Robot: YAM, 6 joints.
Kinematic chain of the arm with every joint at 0, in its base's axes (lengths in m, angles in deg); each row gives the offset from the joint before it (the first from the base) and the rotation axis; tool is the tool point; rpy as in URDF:
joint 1: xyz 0 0 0.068 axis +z
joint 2: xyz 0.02 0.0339 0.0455 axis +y
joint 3: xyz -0.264 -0.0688 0 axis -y
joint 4: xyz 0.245 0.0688 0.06 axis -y
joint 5: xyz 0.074 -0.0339 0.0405 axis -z
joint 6: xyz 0.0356 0 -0.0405 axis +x
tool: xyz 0 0 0 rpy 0 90 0
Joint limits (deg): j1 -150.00..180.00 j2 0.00..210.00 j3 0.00..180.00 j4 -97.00..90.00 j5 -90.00..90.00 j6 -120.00..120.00
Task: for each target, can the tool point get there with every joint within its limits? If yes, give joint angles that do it. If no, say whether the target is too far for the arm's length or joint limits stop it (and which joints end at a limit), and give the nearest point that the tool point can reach.
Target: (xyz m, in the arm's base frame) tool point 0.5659 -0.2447 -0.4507
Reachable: no: too far | nearest point 0.4435 -0.1918 -0.2940 | short by 0.206 m
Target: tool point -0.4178 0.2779 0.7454
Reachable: no: too far | nearest point -0.3326 0.2212 0.6112 | short by 0.169 m
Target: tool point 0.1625 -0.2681 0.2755
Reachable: yes | joints -64.45 82.55 56.01 -2.18 -60.57 72.60
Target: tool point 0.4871 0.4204 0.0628
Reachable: yes | joints 40.52 183.92 166.16 9.87 -4.99 76.72
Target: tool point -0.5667 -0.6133 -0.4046
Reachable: no: too far | nearest point -0.3738 -0.4046 -0.2175 | short by 0.340 m
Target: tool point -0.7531 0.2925 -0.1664
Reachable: no: too far | nearest point -0.5684 0.2208 -0.0960 | short by 0.210 m
